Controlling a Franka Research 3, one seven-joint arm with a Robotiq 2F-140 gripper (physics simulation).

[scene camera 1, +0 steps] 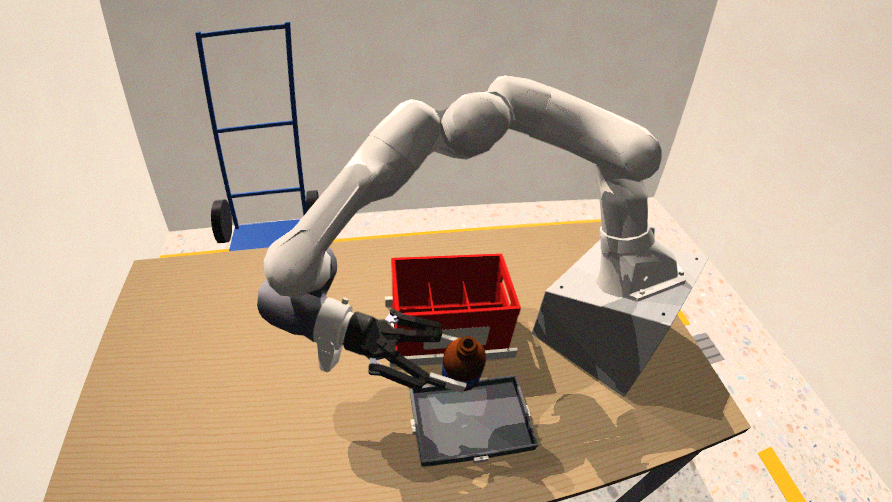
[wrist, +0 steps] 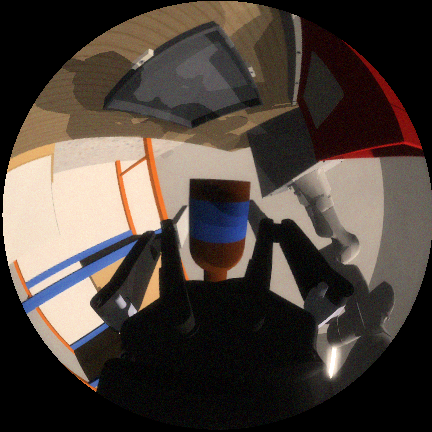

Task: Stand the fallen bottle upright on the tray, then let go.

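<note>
The brown bottle (scene camera 1: 463, 360) (wrist: 219, 220) with a blue band is held off the table, close to upright, with its neck up in the scene view. My gripper (scene camera 1: 455, 362) (wrist: 217, 211) lies nearly level and is shut on the bottle, one finger on each side of its banded body. The grey tray (scene camera 1: 474, 430) (wrist: 170, 85) lies flat on the table. In the scene view the bottle appears at the tray's back rim, between tray and crate; its base is partly hidden there. In the wrist view the tray shows apart from the bottle's base.
A red crate (scene camera 1: 502, 327) (wrist: 360, 100) with dividers stands behind the tray, close to the gripper, with pale strips along its foot. The robot's grey base block (scene camera 1: 593, 330) (wrist: 282, 150) stands to the right. A blue hand truck (scene camera 1: 254, 126) stands beyond the table.
</note>
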